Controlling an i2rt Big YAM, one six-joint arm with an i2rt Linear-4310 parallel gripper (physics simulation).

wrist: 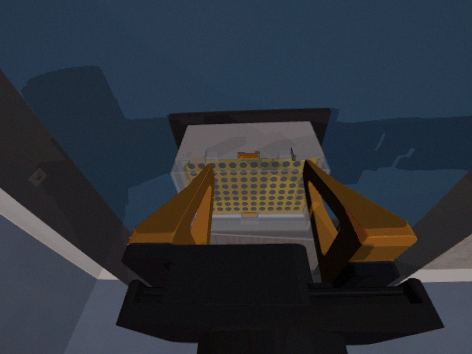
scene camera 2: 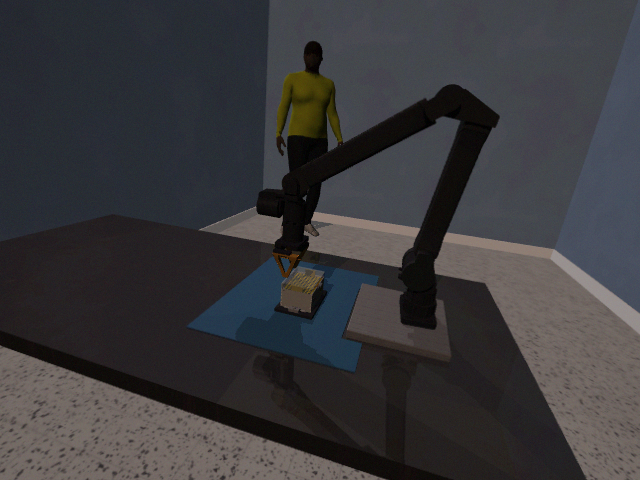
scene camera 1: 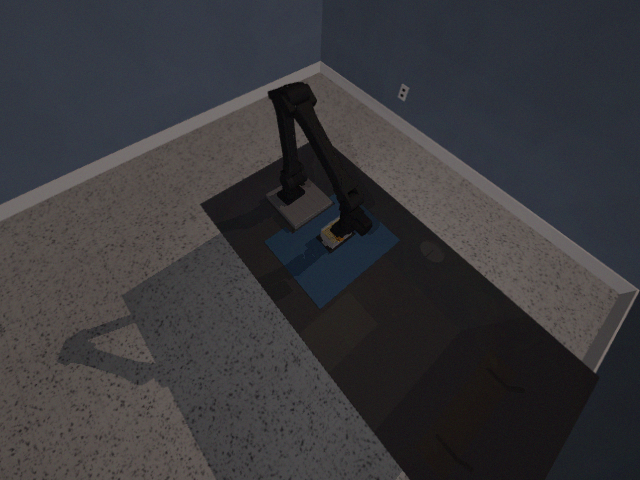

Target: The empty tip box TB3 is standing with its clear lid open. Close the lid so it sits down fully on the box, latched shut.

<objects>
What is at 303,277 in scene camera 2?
A clear lid.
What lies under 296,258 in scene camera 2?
The gripper.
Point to a blue mat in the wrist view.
103,85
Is the gripper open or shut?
Open.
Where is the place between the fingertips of the gripper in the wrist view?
257,168
</objects>
